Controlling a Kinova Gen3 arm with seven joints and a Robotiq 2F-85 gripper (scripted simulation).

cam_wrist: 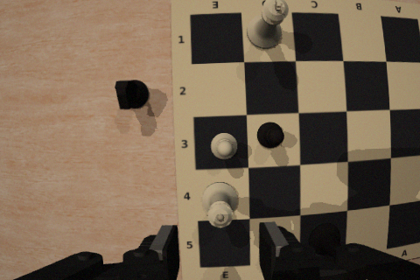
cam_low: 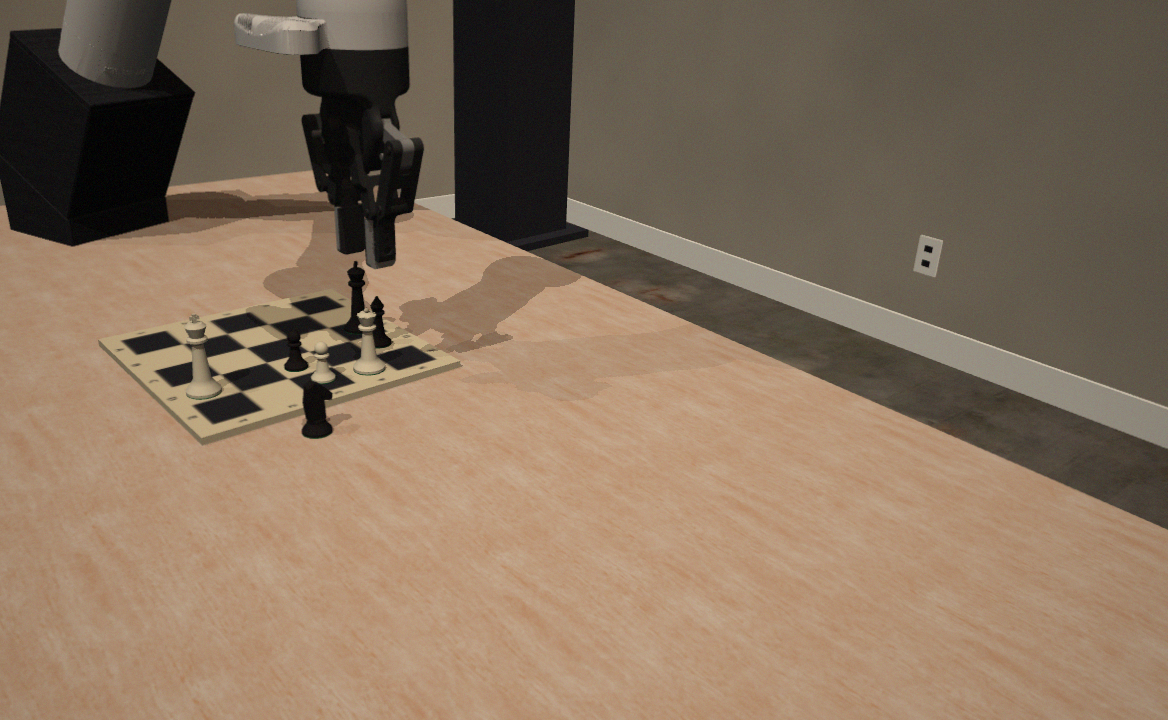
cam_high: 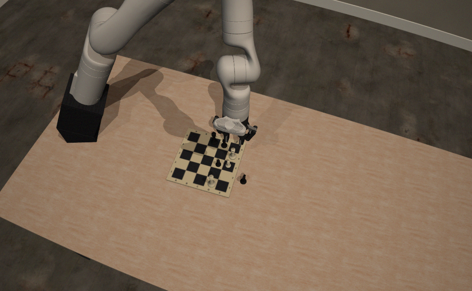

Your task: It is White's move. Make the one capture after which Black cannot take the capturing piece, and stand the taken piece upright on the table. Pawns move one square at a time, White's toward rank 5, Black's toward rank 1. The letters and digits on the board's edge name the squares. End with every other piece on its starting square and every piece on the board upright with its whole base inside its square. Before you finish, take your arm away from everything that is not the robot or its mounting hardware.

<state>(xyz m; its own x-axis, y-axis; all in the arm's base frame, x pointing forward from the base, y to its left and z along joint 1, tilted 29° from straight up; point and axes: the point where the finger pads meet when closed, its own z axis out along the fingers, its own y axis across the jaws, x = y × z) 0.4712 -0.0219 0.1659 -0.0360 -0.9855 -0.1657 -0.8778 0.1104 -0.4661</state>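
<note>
The white queen lies 90 mm below my hand. The rest, counted from my hand: black pawn (40 mm behind, 40 mm to the right, 100 mm below); then white pawn (10 mm behind, 40 mm to the right, 100 mm below); then black king (80 mm behind, 40 mm to the left, 80 mm below).
</note>
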